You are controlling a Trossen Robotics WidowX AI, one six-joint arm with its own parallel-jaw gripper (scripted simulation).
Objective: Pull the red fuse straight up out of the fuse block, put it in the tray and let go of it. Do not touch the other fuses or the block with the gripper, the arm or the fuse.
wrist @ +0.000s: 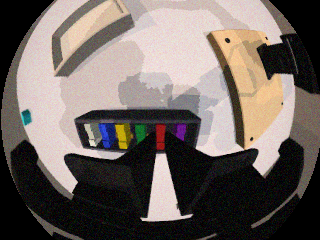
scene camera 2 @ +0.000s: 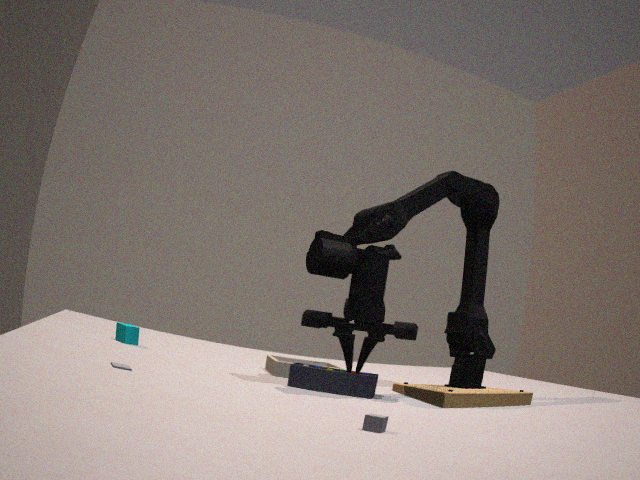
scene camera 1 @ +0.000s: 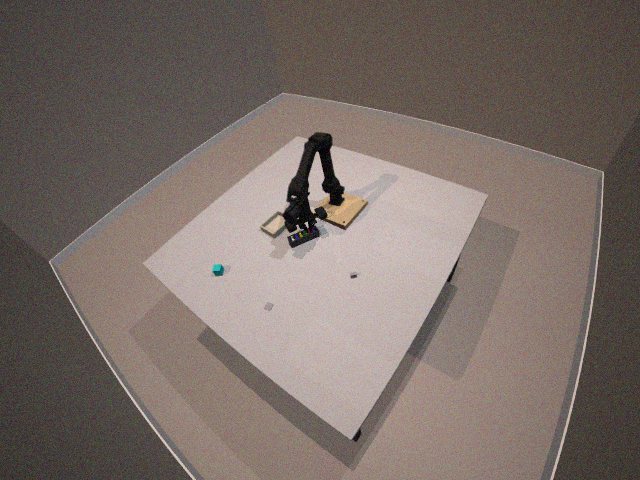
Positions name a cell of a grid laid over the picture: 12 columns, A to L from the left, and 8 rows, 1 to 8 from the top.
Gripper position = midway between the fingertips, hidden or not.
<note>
In view: my gripper (scene camera 2: G7) and a beige tray (scene camera 2: F7).
My gripper shows as well in the wrist view (wrist: G5).
</note>
